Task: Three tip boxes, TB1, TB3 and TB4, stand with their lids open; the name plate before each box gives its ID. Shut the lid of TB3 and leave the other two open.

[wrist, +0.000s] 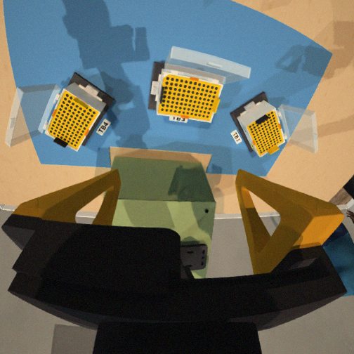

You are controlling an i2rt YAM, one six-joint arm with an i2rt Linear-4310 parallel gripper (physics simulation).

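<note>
TB3 (189,97), a white tip box with a yellow rack, stands at the upper middle of the wrist view. Its clear lid (207,65) stands open along the far side. Its name plate (178,119) is partly hidden by the box edge. TB4 (73,119) stands at the left with its lid (32,112) open outward to the left, and its name plate (103,127) lies to its right. TB1 (265,132) stands at the right with its lid (301,127) open to the right, and its name plate (236,136) lies to its left. My gripper (177,175) is open and empty, apart from all three boxes.
The boxes stand on a blue mat (200,20) on a tan table (335,145). A green block-shaped base (160,212) shows below and between the fingers at the table's near edge. Arm shadows fall on the mat. A dark and blue object (345,255) shows partly at the lower right.
</note>
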